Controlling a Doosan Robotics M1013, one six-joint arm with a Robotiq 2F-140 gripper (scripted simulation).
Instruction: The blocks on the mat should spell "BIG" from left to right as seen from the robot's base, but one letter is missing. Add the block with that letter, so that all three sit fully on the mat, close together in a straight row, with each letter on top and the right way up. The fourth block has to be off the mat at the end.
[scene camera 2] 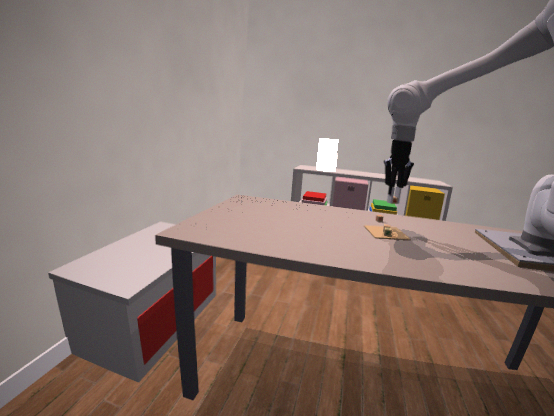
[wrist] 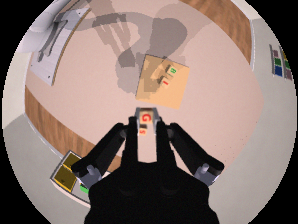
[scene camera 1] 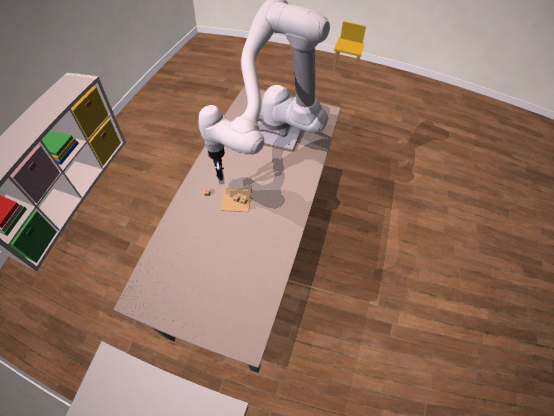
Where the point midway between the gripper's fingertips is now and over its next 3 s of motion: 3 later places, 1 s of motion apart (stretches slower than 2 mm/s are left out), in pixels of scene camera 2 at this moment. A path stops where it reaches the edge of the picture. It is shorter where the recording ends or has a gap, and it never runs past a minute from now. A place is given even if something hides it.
My gripper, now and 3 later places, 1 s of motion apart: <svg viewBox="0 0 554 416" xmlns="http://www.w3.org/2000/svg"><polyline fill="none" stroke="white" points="392,203 389,207 385,227 385,228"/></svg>
